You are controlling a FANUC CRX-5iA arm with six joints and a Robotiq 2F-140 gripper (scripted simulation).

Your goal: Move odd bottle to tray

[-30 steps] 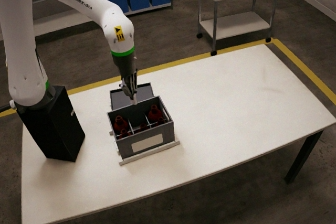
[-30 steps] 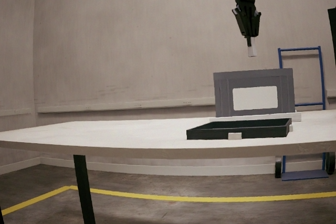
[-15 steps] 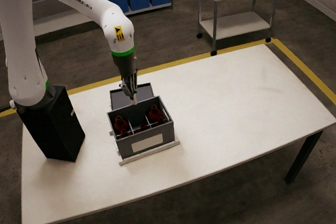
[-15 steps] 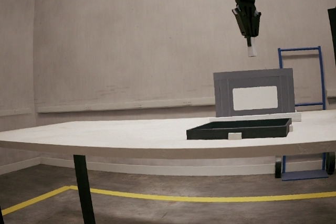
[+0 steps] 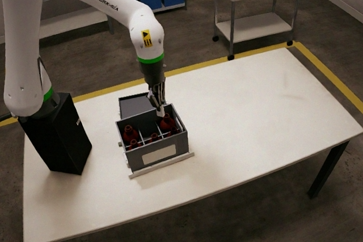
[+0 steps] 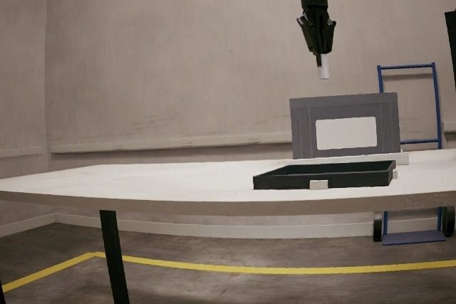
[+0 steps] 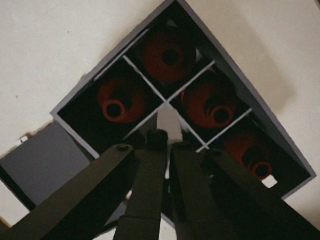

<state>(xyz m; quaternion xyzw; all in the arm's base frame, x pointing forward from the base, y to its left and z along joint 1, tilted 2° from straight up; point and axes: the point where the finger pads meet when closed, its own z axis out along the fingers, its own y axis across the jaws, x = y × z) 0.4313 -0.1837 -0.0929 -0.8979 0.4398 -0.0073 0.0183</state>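
Right now the crate is 180 mm below my hand, 50 mm behind it and 10 mm to the left of it. The rest, counted from my hand: dark tray (300 mm to the left, 250 mm below, 10 mm ahead); then bottle (170 mm below, 140 mm behind, 70 mm to the left).
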